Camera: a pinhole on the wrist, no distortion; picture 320 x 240 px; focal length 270.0 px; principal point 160.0 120.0 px. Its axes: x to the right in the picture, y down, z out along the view. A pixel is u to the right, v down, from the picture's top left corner.
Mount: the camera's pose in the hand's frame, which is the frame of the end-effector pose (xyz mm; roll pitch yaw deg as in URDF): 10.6 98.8 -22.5 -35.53 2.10 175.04
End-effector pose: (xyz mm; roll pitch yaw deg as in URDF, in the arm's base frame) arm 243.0 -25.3 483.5 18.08 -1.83 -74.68
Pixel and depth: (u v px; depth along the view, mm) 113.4 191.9 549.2
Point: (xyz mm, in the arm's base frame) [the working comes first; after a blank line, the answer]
In the camera's frame: -94.8 146.2 549.2

-163.3 -185.2 703.9
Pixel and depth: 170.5 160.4 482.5
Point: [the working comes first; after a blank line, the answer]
In the camera's frame: 18.8 72.2 482.5

-86.9 -55.8 719.6
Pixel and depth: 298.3 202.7 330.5
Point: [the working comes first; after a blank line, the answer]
In the camera's frame: 169.3 101.2 330.5

-8.4 106.1 600.3
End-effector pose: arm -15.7 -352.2 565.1 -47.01 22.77 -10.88
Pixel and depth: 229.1 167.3 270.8
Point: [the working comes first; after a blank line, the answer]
In the camera's frame: 69.3 47.4 270.8

-10.3 -290.8 763.0
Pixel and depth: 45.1 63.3 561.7
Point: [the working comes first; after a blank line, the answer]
In the camera's frame: -239.0 -118.0 561.7

399.5 -154.9 906.7
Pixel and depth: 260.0 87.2 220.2
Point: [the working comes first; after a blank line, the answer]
In the camera's frame: 81.6 -26.8 220.2

-27.3 -223.5 704.6
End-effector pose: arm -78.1 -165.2 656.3 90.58 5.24 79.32
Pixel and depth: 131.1 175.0 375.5
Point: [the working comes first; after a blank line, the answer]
In the camera's frame: -40.2 76.5 375.5

155.8 -209.5 469.9
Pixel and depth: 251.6 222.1 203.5
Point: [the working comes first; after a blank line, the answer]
In the camera's frame: 69.0 77.0 203.5

-0.4 -266.1 587.7
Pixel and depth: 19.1 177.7 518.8
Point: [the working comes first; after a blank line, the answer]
In the camera's frame: -270.7 110.9 518.8

295.4 -28.8 319.1
